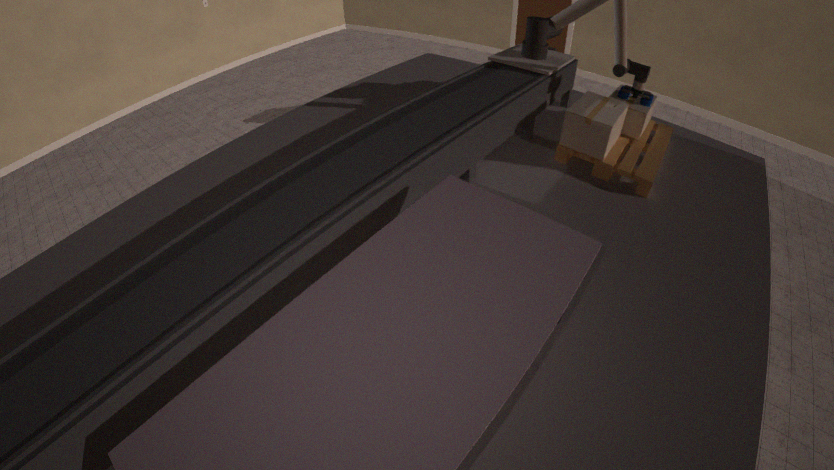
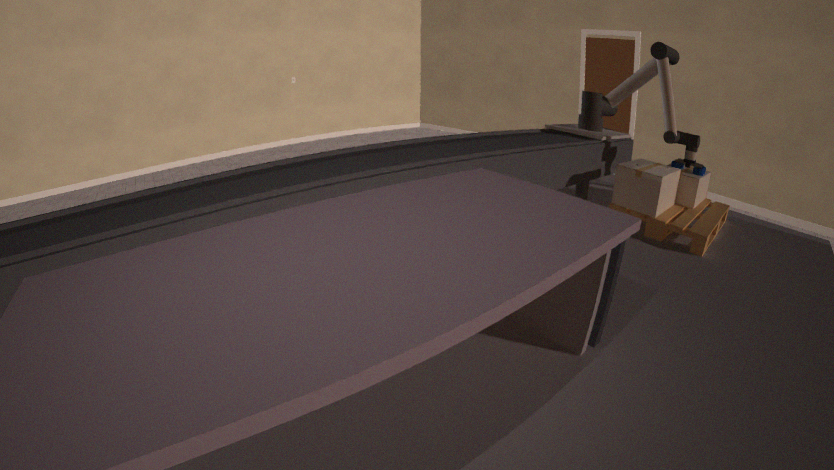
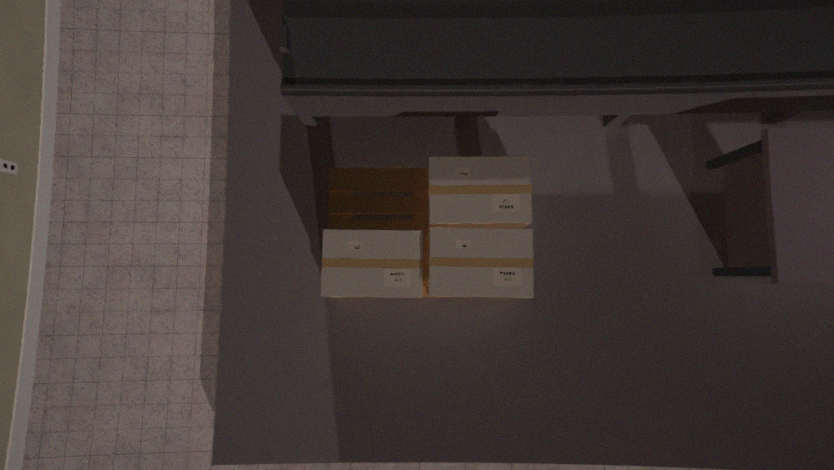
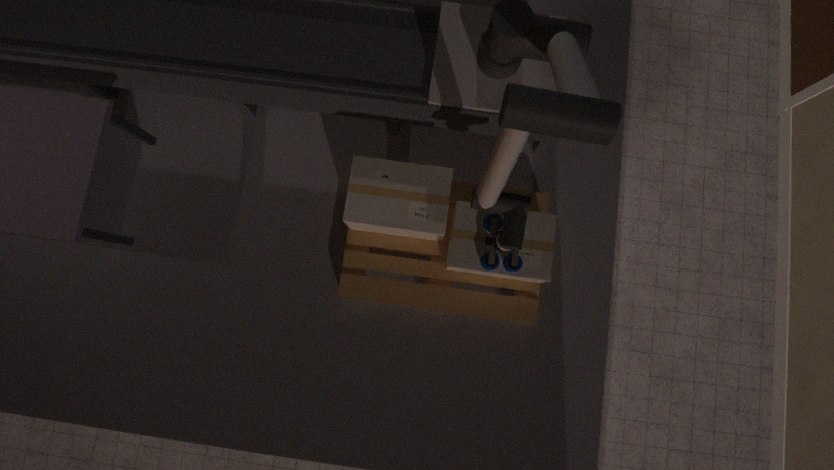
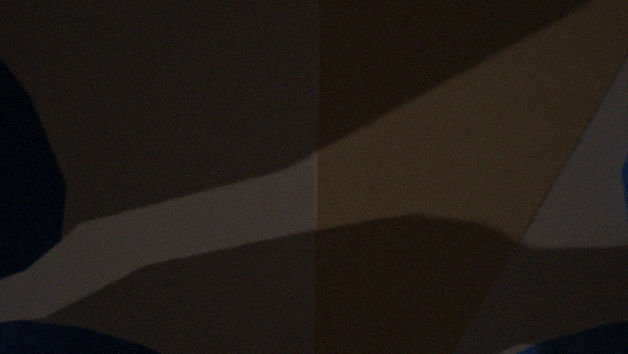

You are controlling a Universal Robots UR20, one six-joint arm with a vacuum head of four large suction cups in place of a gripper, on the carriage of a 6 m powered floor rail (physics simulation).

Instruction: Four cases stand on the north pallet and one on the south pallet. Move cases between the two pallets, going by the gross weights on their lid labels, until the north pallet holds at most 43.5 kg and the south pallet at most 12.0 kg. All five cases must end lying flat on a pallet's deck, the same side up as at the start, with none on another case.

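Frame: origin at the arm's base, x ahead, y left, z up, level; millimetres.
Seen in the pictures: hand, its tool point: (image 1: 634, 100) (image 5: 331, 242); arm's base, origin of its link: (image 1: 534, 56) (image 2: 590, 129) (image 4: 498, 58).
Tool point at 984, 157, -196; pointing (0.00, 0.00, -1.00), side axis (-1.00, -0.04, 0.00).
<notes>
Pixels of each thing's middle, then the offset from my tool point to it, as dx, dy, dz. Level surfaces: height alone.
- white taped case, middle of its body: (image 5: 353, 132) (image 4: 499, 243) (image 2: 683, 183) (image 1: 629, 110) -18, +6, -104
- white case, middle of its body: (image 4: 399, 200) (image 2: 647, 185) (image 1: 595, 123) -186, -601, -81
- long mauve table, height of its surface: dz +156
My suction head (image 1: 635, 95) (image 2: 688, 166) (image 4: 503, 243) sits flat against the lid of a white taped case (image 1: 637, 121) (image 2: 692, 190) (image 4: 465, 253) (image 5: 225, 210) and holds it, level, over the right half of the south pallet (image 2: 709, 224) (image 4: 437, 300). Whether its underside touches the deck is unclear. Another white case (image 1: 589, 131) (image 2: 641, 189) (image 4: 373, 204) lies at the pallet's back left. On the north pallet (image 3: 378, 204) lie three cases: front left (image 3: 361, 283), front right (image 3: 466, 283) and back right (image 3: 478, 175). Label figures are too blurred to read.
Bare slats show along the south pallet's front. A long mauve table (image 1: 373, 326) (image 2: 326, 291) (image 3: 811, 204) (image 4: 40, 163) stands between the pallets. The floor rail (image 1: 291, 216) (image 3: 525, 52) (image 4: 233, 46) runs behind them.
</notes>
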